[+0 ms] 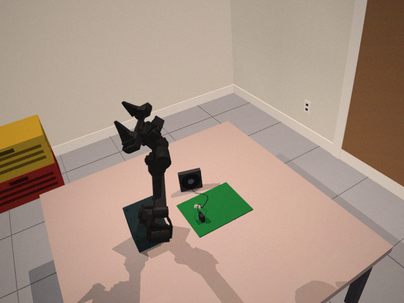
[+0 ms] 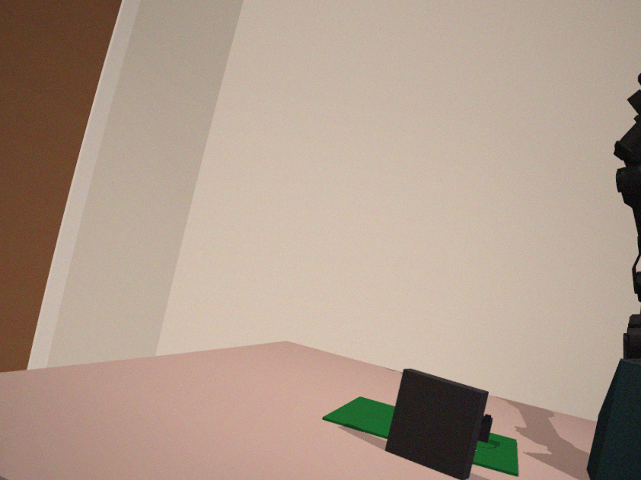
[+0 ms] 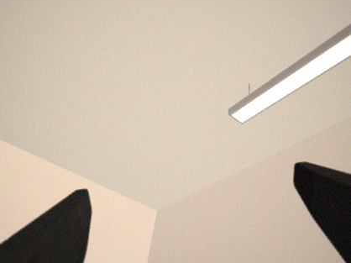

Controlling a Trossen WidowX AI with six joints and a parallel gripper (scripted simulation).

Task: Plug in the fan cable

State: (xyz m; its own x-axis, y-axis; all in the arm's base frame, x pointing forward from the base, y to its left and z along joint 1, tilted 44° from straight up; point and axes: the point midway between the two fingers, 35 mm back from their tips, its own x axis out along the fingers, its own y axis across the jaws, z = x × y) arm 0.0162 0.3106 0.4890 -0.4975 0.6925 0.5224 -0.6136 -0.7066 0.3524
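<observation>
My gripper tip is 27 cm short of the black plug, 7 cm to the right of it and 72 cm above it. From my gripper tip the other things lie so: green board (36 cm ahead, 11 cm to the left, 75 cm below); square fan (33 cm ahead, 29 cm to the left, 68 cm below); four-pin header (29 cm ahead, 16 cm to the left, 74 cm below).
</observation>
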